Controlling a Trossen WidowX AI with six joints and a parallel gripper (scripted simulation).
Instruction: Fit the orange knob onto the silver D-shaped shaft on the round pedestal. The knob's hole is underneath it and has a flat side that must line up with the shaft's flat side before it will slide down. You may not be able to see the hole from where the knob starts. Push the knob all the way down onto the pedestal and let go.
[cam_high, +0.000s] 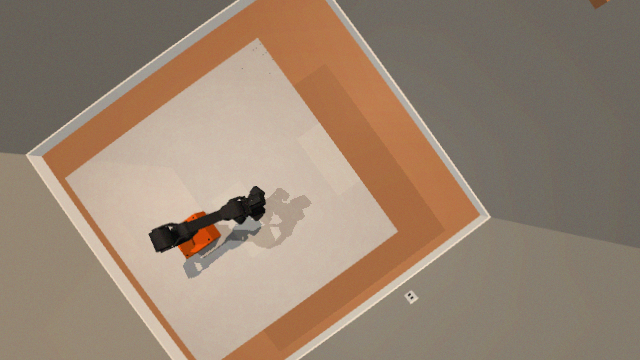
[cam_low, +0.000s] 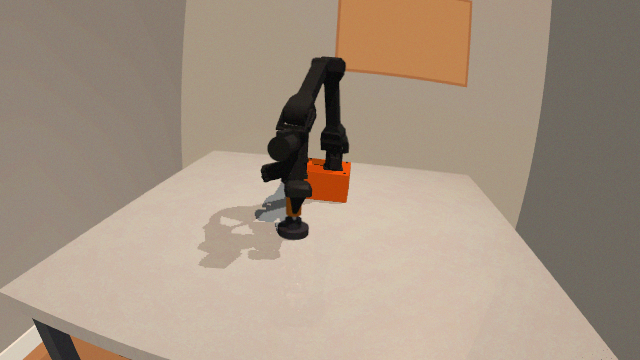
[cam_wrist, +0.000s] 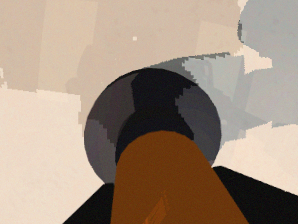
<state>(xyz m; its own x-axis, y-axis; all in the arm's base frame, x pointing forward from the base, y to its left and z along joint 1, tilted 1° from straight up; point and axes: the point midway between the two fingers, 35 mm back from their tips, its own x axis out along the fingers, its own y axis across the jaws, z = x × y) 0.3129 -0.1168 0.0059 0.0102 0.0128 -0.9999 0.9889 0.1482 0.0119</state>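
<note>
The round dark pedestal lies 4 cm below my gripper tip. Also, from my gripper tip: orange knob: 3 cm above.
</note>
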